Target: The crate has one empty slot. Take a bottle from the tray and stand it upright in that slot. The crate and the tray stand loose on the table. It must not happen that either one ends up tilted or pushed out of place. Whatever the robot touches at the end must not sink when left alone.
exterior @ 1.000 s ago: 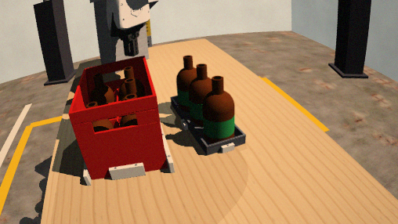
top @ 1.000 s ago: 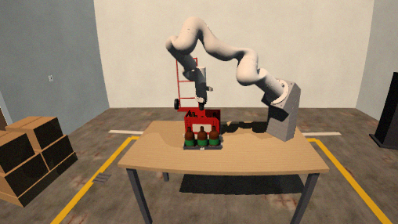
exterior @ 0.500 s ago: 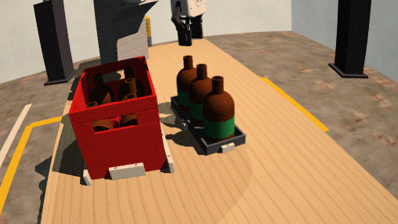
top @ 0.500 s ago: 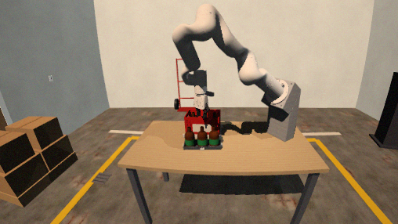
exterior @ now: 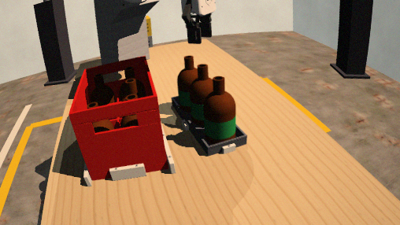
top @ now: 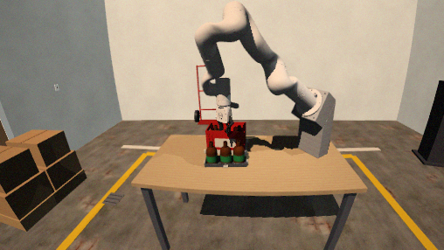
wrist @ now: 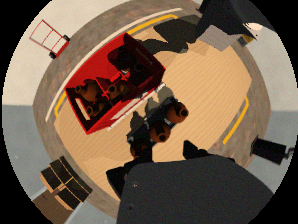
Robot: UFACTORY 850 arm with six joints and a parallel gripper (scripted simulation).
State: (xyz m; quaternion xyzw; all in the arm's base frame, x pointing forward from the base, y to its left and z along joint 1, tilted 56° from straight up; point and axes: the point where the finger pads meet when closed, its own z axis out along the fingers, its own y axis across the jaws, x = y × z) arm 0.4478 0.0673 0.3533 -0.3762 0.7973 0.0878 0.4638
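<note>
My hand is 230 mm above the tray. From my hand the other things lie so: red crate: 210 mm to the right, 160 mm below, 80 mm ahead.
</note>
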